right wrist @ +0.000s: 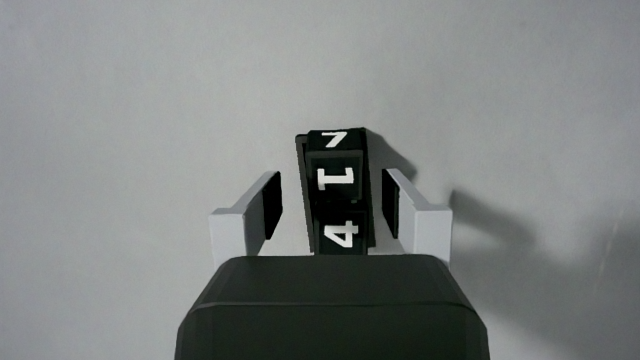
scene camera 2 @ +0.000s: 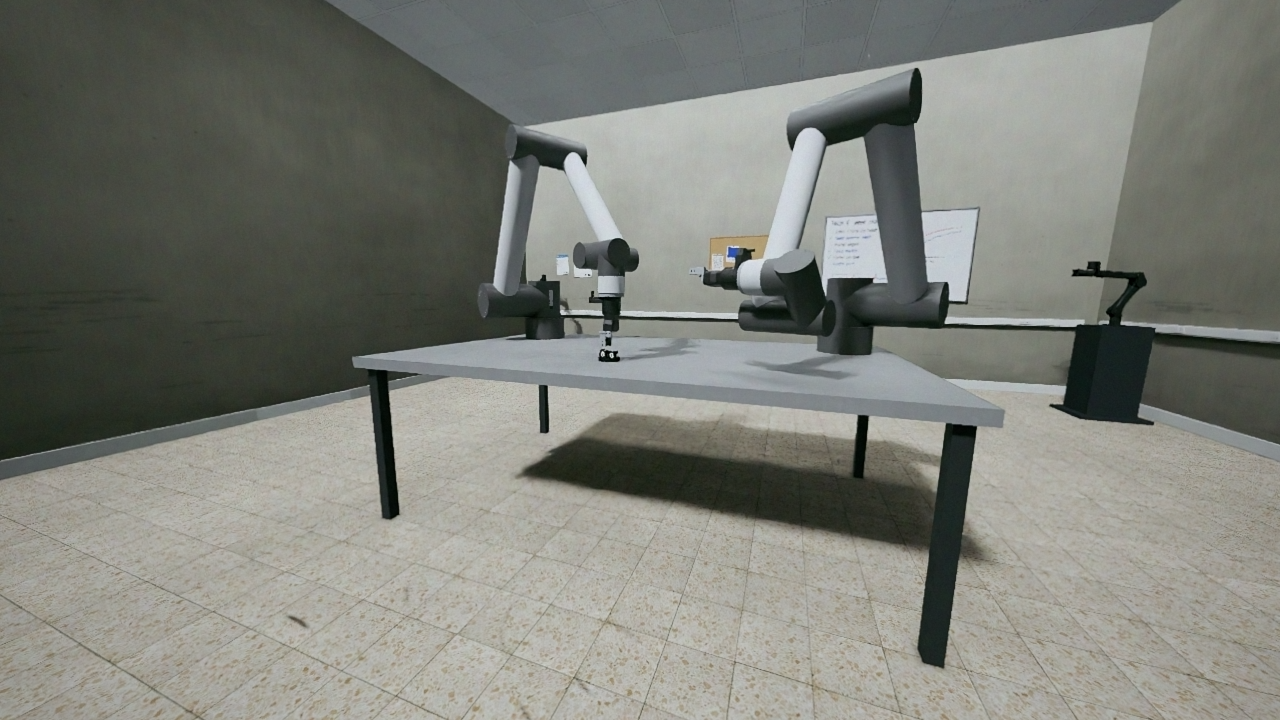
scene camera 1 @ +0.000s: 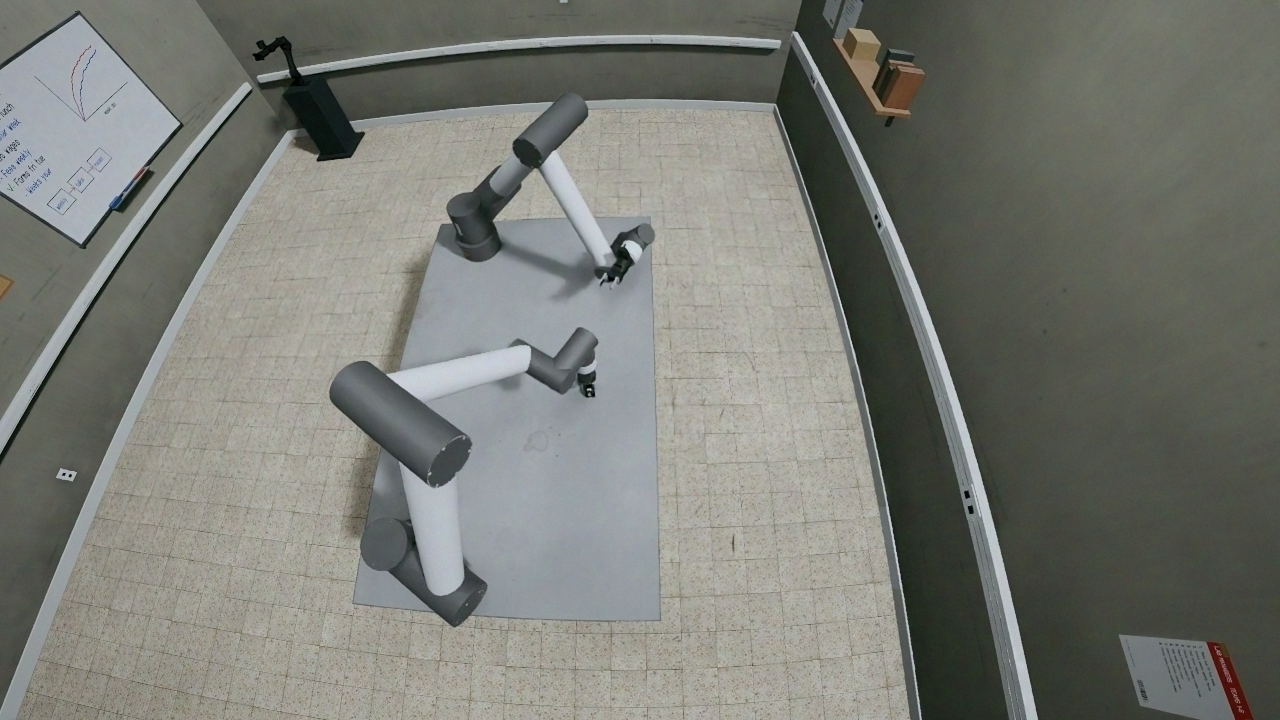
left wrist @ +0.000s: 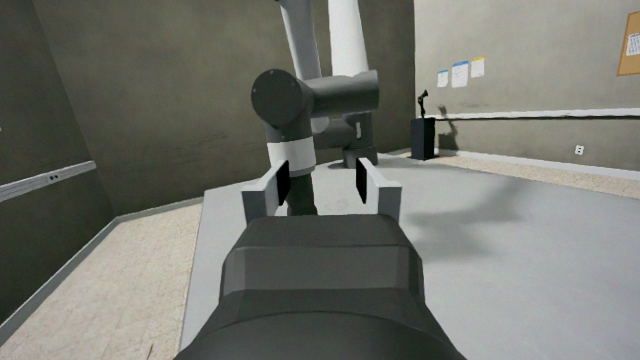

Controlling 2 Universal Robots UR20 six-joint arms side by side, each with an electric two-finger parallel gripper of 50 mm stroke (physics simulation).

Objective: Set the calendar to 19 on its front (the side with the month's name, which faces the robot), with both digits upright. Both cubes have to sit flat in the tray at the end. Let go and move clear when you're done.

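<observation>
The black calendar (scene camera 1: 588,392) (scene camera 2: 608,356) stands on the table under my right gripper. In the right wrist view its tray (right wrist: 303,190) holds two black cubes. The upper cube (right wrist: 334,180) has a sideways 1 on top and a 7 on its far side; it looks tilted in the tray. The lower cube (right wrist: 342,232) has a sideways 4 on top and is partly cut off by the gripper body. The front faces and the month's name are hidden. My right gripper (right wrist: 331,191) (scene camera 2: 607,341) is open, its fingers on both sides of the calendar. My left gripper (scene camera 1: 610,282) (scene camera 2: 696,271) is open, empty and away from the calendar.
The grey table (scene camera 1: 554,537) (scene camera 2: 716,394) carries both arms. The left arm's forearm (scene camera 1: 577,207) reaches over the table's upper part in scene camera 1. The right arm's forearm (scene camera 1: 465,371) crosses the middle. A black pedestal (scene camera 1: 322,116) (scene camera 2: 1109,371) with a small arm stands off the table.
</observation>
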